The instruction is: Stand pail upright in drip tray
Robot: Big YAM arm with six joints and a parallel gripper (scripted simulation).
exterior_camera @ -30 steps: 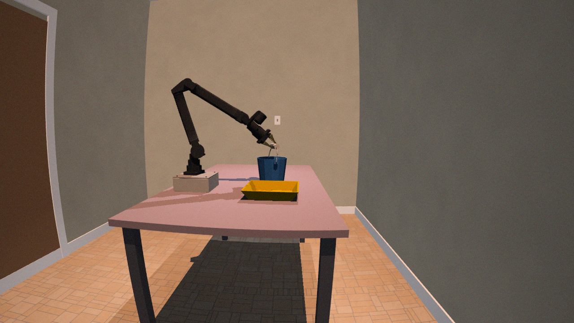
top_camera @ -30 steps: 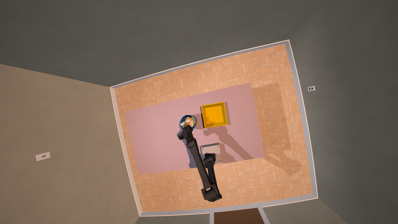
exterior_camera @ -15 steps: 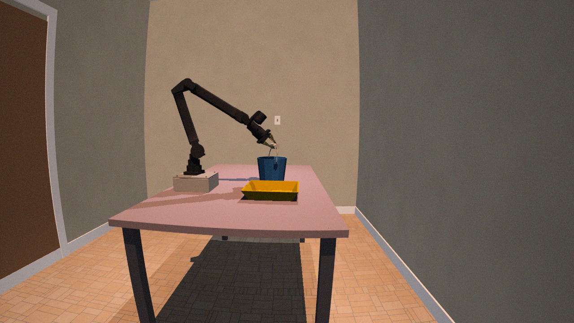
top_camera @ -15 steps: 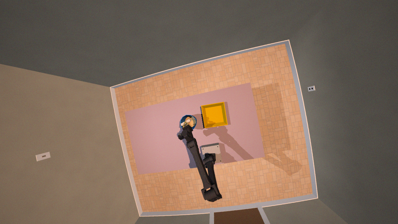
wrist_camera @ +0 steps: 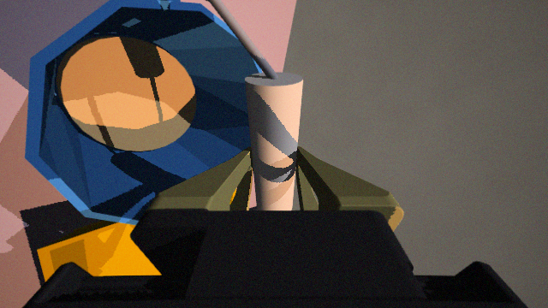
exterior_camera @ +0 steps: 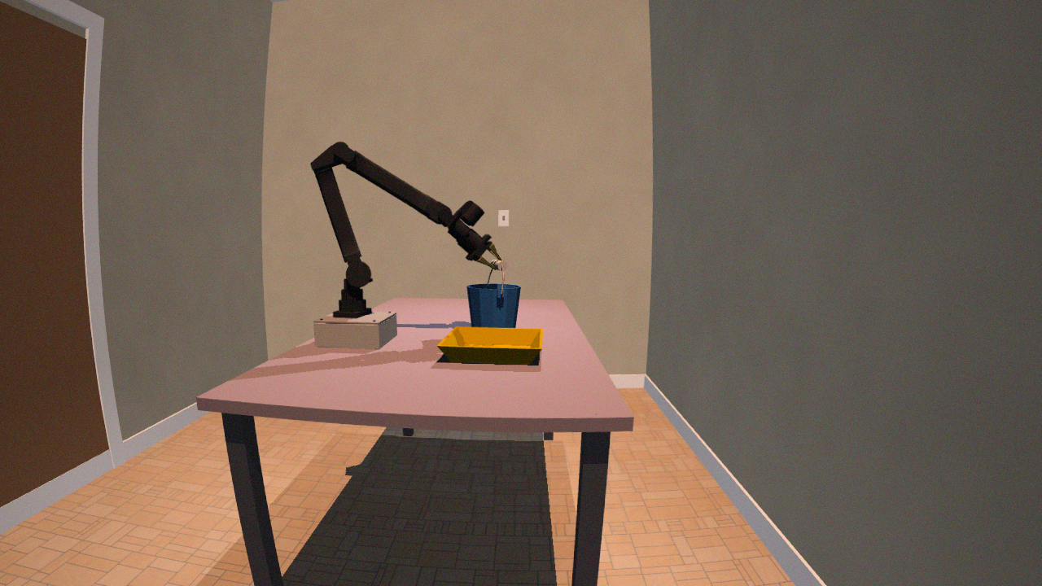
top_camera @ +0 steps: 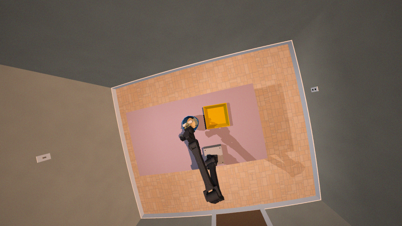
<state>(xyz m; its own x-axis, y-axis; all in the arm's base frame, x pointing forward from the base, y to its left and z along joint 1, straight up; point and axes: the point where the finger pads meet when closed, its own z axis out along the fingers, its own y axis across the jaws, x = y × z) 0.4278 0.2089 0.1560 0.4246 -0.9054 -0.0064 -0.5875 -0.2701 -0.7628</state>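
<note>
The pail handle is 30 mm below my hand. From my hand the other things lie so: blue pail 100 mm below, 10 mm behind; yellow drip tray 290 mm to the right, 220 mm below, 50 mm ahead.
</note>
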